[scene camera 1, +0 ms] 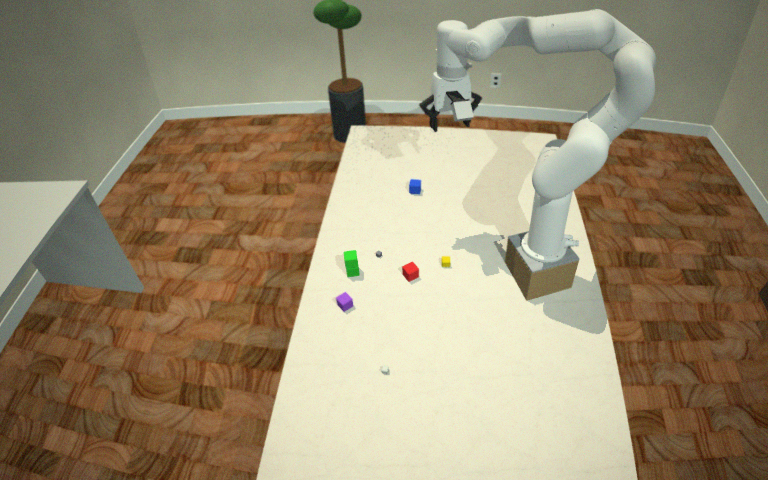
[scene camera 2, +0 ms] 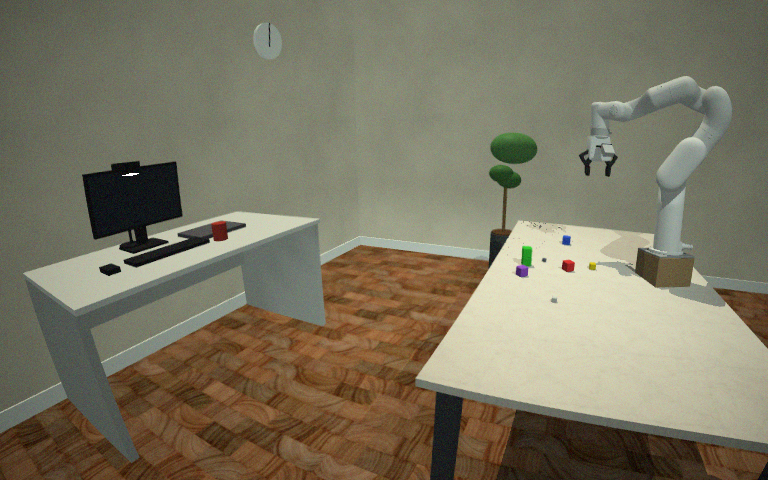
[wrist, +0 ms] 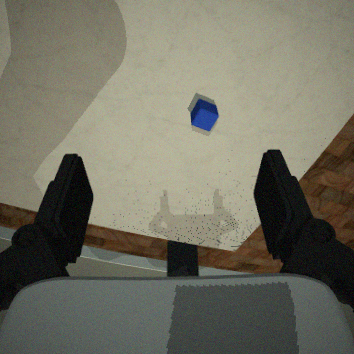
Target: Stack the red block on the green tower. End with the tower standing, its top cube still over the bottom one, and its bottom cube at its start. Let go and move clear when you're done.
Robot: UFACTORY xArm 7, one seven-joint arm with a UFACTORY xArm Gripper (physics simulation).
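Places are measured from the arm's base along level axes (x back, y right, z up), in centimetres.
Pixels of known places: gripper, fingertip midpoint: [scene camera 1: 450, 127] [scene camera 2: 597, 175] [wrist: 172, 172]; arm's base, link origin: [scene camera 1: 543, 247] [scene camera 2: 665, 251].
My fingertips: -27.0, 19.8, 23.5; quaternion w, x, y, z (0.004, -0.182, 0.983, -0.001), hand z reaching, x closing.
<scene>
For each thing: its middle in the pictures, then the offset to it from my fingertips, as dx, dy, dz. Level surfaces: height alone.
- red block, body centre: [scene camera 1: 410, 271] [scene camera 2: 568, 265] -9.0, -23.6, -32.0
- green tower, body centre: [scene camera 1: 350, 259] [scene camera 2: 527, 251] -25.4, -23.5, -28.5
- table, surface height: dz -33.7
- blue cube, body centre: [wrist: 203, 114] [scene camera 1: 415, 186] [scene camera 2: 566, 240] -10.5, +13.5, -31.9
- purple cube, body centre: [scene camera 1: 344, 301] [scene camera 2: 522, 270] -25.4, -35.5, -32.1
- yellow cube, body centre: [scene camera 1: 445, 261] [scene camera 2: 592, 266] +0.5, -18.7, -32.6
- small dark piece, body centre: [scene camera 1: 379, 253] -18.8, -16.7, -33.0
- small white piece, body centre: [scene camera 1: 385, 369] -12.4, -54.3, -33.0
The red block [scene camera 1: 410, 271] [scene camera 2: 568, 265] lies on the table, between the green tower and the yellow cube. The green tower [scene camera 1: 351, 263] [scene camera 2: 526, 255] stands upright near the table's left edge, two cubes high, with its top cube over the bottom one. My gripper [scene camera 1: 450, 125] [scene camera 2: 598, 171] [wrist: 172, 172] is open and empty. It hangs high above the far end of the table, well away from the red block and the tower. The red block and the tower do not show in the wrist view.
On the table [scene camera 1: 453, 396] [scene camera 2: 594, 350] lie a blue cube [scene camera 1: 415, 186] [scene camera 2: 566, 240] [wrist: 204, 115], a purple cube [scene camera 1: 344, 301] [scene camera 2: 521, 270] near the tower, a yellow cube [scene camera 1: 446, 261] [scene camera 2: 592, 266], a small dark piece [scene camera 1: 378, 254] right of the tower and a small white piece [scene camera 1: 385, 369].
</scene>
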